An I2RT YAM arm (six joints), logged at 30 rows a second.
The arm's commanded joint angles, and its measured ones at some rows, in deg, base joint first. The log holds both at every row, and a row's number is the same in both.
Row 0, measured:
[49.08, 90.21, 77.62, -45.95, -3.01, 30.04]
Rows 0 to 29, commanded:
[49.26, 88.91, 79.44, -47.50, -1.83, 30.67]
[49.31, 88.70, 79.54, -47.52, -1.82, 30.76]
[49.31, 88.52, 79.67, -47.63, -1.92, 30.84]
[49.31, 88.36, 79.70, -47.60, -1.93, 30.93]
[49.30, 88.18, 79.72, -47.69, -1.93, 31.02]
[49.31, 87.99, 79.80, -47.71, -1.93, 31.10]
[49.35, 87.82, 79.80, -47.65, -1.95, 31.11]
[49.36, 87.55, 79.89, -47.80, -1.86, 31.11]
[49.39, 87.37, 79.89, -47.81, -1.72, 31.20]
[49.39, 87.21, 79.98, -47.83, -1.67, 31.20]
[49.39, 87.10, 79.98, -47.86, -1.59, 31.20]
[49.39, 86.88, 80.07, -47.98, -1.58, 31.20]
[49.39, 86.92, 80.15, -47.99, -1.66, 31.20]
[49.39, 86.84, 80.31, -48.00, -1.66, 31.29]
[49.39, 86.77, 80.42, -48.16, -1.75, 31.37]
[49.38, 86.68, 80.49, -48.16, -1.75, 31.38]
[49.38, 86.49, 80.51, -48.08, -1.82, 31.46]
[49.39, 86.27, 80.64, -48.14, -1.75, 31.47]
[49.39, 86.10, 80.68, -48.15, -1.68, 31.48]
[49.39, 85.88, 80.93, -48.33, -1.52, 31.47]
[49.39, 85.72, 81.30, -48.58, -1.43, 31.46]
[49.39, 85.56, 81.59, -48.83, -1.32, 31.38]
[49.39, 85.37, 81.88, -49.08, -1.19, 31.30]
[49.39, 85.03, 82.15, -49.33, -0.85, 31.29]
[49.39, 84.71, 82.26, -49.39, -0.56, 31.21]
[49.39, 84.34, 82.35, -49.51, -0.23, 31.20]
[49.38, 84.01, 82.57, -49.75, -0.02, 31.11]
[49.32, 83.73, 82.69, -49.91, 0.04, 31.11]
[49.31, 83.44, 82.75, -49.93, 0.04, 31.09]
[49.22, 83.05, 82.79, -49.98, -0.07, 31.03]
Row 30, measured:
[49.12, 84.38, 81.14, -48.47, -1.19, 31.03]
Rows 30 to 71, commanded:
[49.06, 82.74, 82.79, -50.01, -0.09, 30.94]
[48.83, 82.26, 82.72, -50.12, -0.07, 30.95]
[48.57, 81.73, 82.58, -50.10, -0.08, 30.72]
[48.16, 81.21, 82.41, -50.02, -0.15, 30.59]
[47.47, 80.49, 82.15, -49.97, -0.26, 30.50]
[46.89, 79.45, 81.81, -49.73, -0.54, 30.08]
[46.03, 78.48, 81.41, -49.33, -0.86, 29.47]
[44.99, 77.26, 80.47, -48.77, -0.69, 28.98]
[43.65, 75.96, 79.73, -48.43, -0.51, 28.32]
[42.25, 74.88, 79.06, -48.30, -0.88, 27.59]
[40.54, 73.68, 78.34, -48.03, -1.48, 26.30]
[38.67, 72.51, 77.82, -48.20, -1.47, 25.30]
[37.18, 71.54, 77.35, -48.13, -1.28, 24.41]
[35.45, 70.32, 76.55, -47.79, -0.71, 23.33]
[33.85, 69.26, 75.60, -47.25, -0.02, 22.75]
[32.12, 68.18, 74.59, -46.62, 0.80, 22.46]
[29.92, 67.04, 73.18, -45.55, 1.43, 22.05]
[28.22, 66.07, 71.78, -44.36, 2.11, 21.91]
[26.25, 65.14, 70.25, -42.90, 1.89, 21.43]
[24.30, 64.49, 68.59, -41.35, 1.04, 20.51]
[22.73, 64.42, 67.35, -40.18, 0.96, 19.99]
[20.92, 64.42, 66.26, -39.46, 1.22, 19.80]
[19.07, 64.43, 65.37, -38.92, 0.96, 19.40]
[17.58, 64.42, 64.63, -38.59, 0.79, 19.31]
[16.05, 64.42, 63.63, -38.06, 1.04, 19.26]
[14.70, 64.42, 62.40, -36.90, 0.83, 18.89]
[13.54, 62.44, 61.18, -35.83, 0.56, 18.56]
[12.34, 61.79, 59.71, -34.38, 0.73, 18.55]
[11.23, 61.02, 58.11, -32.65, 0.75, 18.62]
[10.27, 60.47, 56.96, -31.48, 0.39, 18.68]
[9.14, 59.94, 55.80, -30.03, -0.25, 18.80]
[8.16, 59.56, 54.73, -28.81, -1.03, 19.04]
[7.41, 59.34, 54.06, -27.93, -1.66, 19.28]
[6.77, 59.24, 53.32, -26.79, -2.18, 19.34]
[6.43, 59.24, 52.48, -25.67, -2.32, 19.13]
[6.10, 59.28, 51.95, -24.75, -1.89, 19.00]
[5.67, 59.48, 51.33, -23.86, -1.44, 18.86]
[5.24, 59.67, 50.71, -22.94, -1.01, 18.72]
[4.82, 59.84, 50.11, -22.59, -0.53, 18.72]
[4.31, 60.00, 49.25, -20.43, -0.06, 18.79]
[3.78, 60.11, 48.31, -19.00, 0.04, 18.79]
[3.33, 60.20, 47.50, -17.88, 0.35, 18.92]
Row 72, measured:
[4.36, 59.75, 49.19, -23.22, -0.71, 19.42]
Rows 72 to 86, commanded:
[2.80, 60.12, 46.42, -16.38, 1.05, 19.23]
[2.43, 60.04, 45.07, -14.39, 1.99, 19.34]
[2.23, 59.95, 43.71, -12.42, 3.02, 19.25]
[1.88, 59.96, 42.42, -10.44, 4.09, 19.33]
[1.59, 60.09, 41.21, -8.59, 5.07, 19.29]
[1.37, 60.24, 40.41, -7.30, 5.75, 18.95]
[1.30, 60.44, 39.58, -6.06, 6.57, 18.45]
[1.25, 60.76, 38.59, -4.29, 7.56, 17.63]
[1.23, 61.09, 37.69, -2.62, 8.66, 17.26]
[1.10, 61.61, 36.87, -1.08, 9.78, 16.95]
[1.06, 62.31, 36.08, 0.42, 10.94, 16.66]
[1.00, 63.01, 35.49, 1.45, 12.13, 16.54]
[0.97, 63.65, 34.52, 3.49, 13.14, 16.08]
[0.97, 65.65, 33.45, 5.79, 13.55, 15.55]
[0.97, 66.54, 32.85, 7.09, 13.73, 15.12]
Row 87, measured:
[1.17, 64.07, 34.68, -0.32, 9.78, 17.15]
